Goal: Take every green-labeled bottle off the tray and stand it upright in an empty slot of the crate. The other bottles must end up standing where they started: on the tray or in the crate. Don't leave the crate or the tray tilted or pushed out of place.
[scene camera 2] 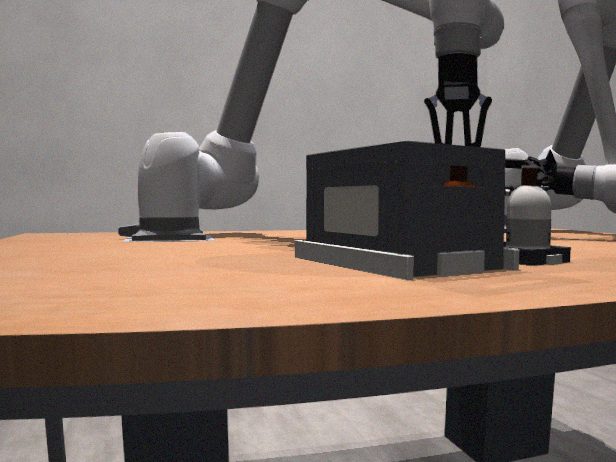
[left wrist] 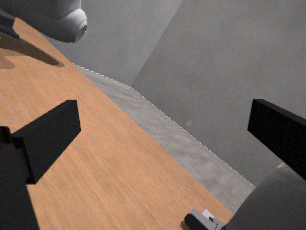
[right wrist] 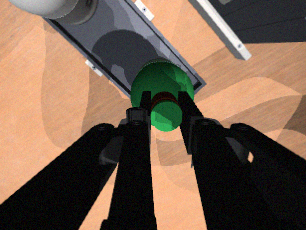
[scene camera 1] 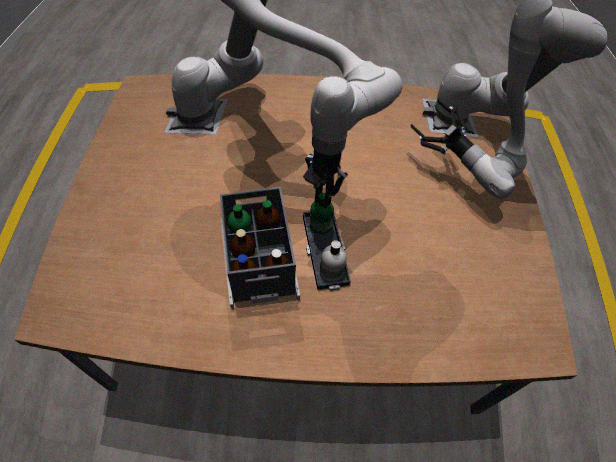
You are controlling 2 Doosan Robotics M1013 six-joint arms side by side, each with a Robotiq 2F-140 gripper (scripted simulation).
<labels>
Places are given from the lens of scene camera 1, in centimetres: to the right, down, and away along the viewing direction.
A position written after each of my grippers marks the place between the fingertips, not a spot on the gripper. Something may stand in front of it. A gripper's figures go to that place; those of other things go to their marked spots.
my right gripper [scene camera 1: 322,202]: 4, -9, 141
crate [scene camera 1: 267,240]: -12, 3, 143
tray [scene camera 1: 317,243]: 3, 4, 147
green bottle [scene camera 1: 321,220]: 4, -3, 142
</labels>
